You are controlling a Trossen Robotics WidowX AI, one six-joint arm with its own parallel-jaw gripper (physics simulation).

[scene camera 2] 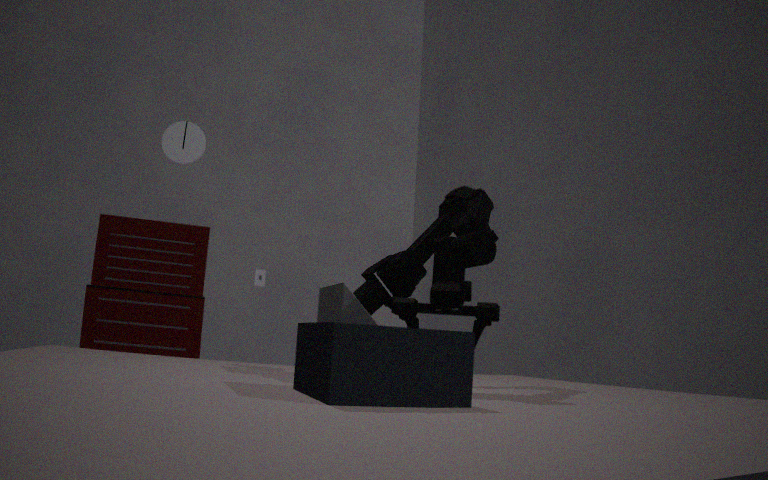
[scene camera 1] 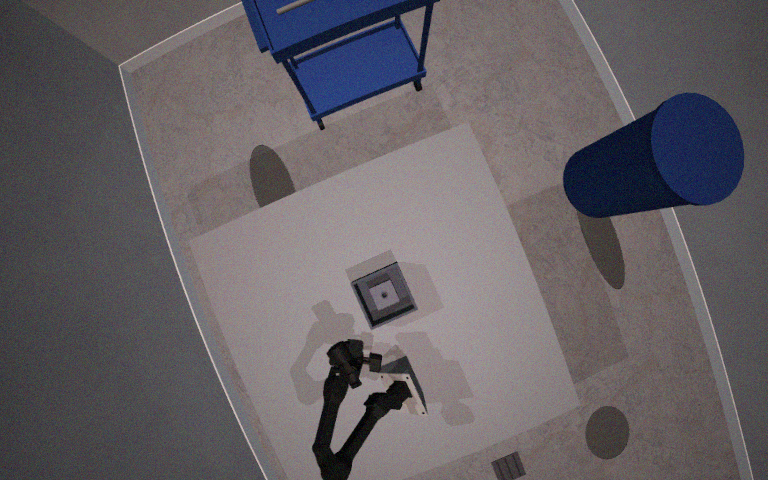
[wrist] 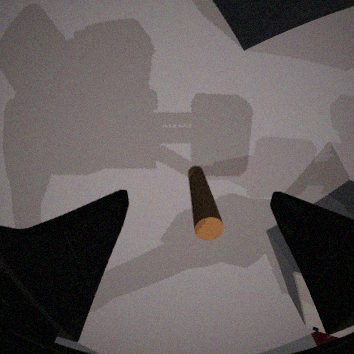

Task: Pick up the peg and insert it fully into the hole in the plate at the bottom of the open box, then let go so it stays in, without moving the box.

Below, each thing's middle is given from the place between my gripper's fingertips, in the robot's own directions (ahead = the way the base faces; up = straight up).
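The peg (wrist: 207, 222) is 20 mm below my hand, and then there's the dark grey box (scene camera 2: 342, 364), which sits 180 mm to the right of my hand, 170 mm ahead of it and 10 mm below it.
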